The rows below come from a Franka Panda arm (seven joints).
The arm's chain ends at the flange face. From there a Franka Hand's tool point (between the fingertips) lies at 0.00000 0.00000 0.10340 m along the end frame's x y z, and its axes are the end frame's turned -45 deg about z.
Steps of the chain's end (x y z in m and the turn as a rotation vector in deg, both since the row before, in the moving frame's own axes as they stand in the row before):
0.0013 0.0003 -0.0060 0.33 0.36 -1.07
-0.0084 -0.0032 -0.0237 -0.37 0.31 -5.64
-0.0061 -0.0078 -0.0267 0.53 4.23 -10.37
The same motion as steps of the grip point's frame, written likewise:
0.0016 0.0012 -0.0060 -0.02 0.49 -1.07
-0.0037 -0.0073 -0.0237 -0.48 -0.04 -5.64
0.0077 -0.0057 -0.0270 -2.62 3.37 -10.37

